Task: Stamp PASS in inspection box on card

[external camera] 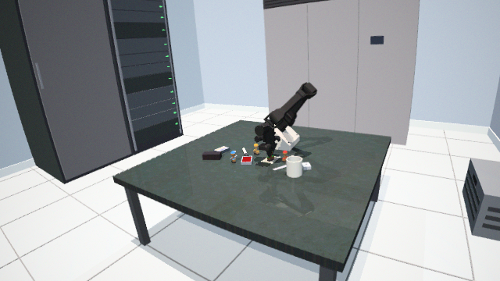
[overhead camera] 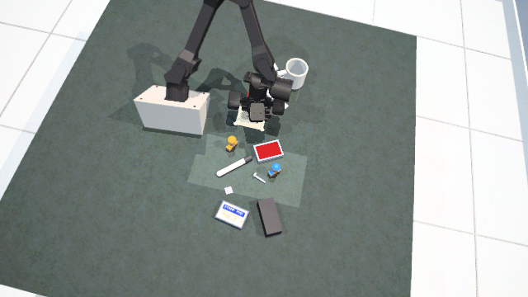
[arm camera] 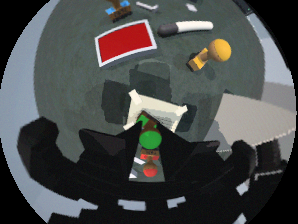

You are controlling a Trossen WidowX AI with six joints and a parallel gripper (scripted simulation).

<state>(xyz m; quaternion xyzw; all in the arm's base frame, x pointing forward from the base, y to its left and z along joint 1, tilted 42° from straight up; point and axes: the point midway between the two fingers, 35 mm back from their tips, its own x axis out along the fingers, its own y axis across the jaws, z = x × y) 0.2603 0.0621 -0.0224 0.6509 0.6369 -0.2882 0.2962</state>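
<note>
Now: gripper tip right at the green-knobbed pass stamp. From my gripper tip the other things lie so: yellow-knobbed stamp: 70 mm behind, 120 mm to the right; then red-knobbed stamp: 20 mm behind, 90 mm to the left; then white card: 10 mm behind, 30 mm below.
</note>
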